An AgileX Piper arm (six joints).
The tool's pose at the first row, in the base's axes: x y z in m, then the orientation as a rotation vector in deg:
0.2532 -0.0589 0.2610 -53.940 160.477 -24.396
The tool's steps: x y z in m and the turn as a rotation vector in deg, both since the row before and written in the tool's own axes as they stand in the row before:
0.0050 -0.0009 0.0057 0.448 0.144 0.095
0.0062 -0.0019 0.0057 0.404 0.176 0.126
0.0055 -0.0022 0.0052 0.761 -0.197 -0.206
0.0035 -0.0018 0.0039 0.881 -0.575 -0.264
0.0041 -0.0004 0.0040 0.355 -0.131 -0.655
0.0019 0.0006 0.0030 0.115 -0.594 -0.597
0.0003 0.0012 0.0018 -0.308 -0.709 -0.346
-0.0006 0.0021 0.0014 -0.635 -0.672 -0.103
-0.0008 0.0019 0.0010 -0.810 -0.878 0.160
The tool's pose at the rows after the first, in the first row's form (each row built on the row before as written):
0.2511 -0.0639 0.2556 -53.718 160.425 -25.077
0.2486 -0.0704 0.2505 -53.461 160.431 -25.713
0.2467 -0.0766 0.2460 -53.595 159.814 -26.656
0.2459 -0.0810 0.2428 -53.773 158.777 -27.537
0.2440 -0.0848 0.2390 -54.628 158.260 -28.034
0.2430 -0.0863 0.2359 -55.442 157.469 -27.918
0.2426 -0.0860 0.2338 -55.989 156.874 -27.130
0.2422 -0.0844 0.2318 -56.266 156.557 -25.894
0.2420 -0.0827 0.2303 -56.202 156.229 -24.261

